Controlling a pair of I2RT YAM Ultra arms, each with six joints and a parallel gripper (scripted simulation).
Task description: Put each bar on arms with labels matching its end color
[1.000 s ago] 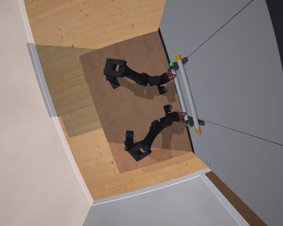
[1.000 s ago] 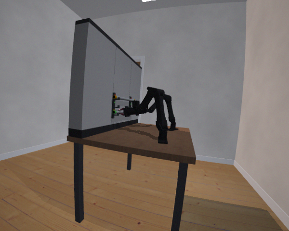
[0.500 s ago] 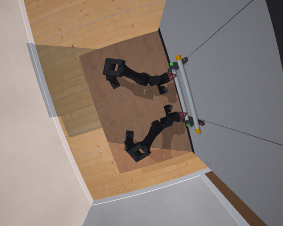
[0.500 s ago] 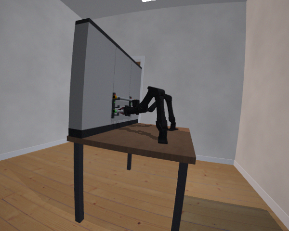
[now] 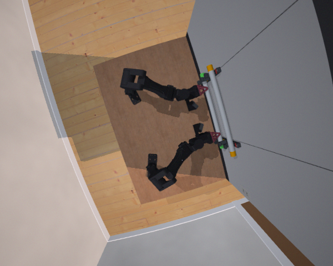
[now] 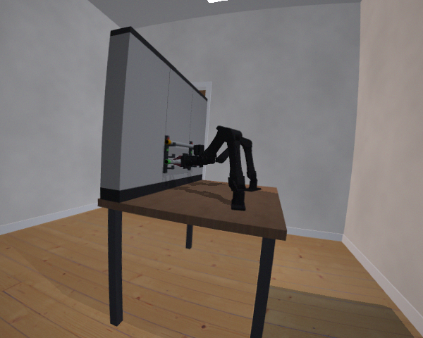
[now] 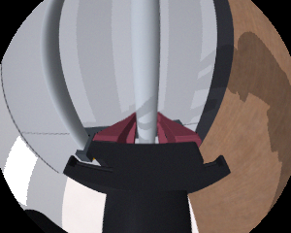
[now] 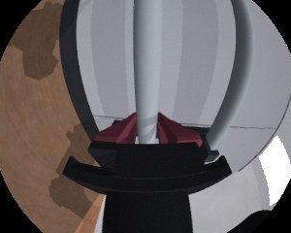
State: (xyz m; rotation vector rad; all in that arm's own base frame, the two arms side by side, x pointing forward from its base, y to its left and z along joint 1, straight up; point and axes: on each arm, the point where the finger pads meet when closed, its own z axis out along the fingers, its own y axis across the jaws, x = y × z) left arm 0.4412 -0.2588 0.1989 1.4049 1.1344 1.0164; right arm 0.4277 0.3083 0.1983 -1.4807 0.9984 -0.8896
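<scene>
Right now my right hand is 14 cm to the right of the metal bar and 13 cm below it. Also, from my right hand: green-ended bar 15 cm to the left; then grey wall panel 10 cm ahead, 16 cm to the left, 23 cm above.
Right now my left hand is 10 mm short of the green-ended bar and 150 mm to the left of it. The rest, counted from my left hand: metal bar 20 mm ahead, 160 mm to the right, 130 mm above; then grey wall panel 110 mm ahead, 130 mm to the right, 230 mm above.
</scene>
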